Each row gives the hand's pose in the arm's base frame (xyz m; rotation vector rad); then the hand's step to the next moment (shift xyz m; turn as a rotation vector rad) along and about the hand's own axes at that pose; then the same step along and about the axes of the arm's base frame.
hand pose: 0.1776 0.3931 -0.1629 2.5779 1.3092 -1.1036
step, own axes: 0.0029 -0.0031 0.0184 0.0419 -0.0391 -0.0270
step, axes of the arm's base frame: -0.0117 -0.0023 -0.0147 0.0036 0.0631 0.0047
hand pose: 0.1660 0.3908 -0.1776 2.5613 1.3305 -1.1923
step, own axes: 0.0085 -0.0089 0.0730 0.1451 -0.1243 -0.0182
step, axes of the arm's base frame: -0.0485 -0.0133 -0.0543 -0.0264 0.1857 -0.0406
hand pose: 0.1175 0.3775 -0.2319 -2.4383 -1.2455 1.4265
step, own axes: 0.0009 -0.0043 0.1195 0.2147 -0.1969 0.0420
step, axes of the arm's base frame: -0.0922 -0.0359 -0.0672 -0.0987 0.2608 -0.0941
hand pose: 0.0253 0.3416 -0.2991 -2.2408 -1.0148 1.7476
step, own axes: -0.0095 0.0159 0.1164 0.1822 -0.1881 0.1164
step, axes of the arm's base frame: -0.0988 -0.0521 -0.0376 -0.1653 0.2135 -0.0960
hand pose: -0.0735 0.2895 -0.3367 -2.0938 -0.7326 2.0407
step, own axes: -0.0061 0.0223 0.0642 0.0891 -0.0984 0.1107
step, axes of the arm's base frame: -0.0564 -0.0374 -0.0088 -0.1345 0.0971 -0.0485
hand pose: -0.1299 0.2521 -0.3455 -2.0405 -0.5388 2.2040
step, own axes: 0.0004 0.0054 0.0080 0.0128 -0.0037 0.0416
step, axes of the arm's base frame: -0.0070 -0.0065 -0.0017 -0.0427 -0.0008 -0.0091
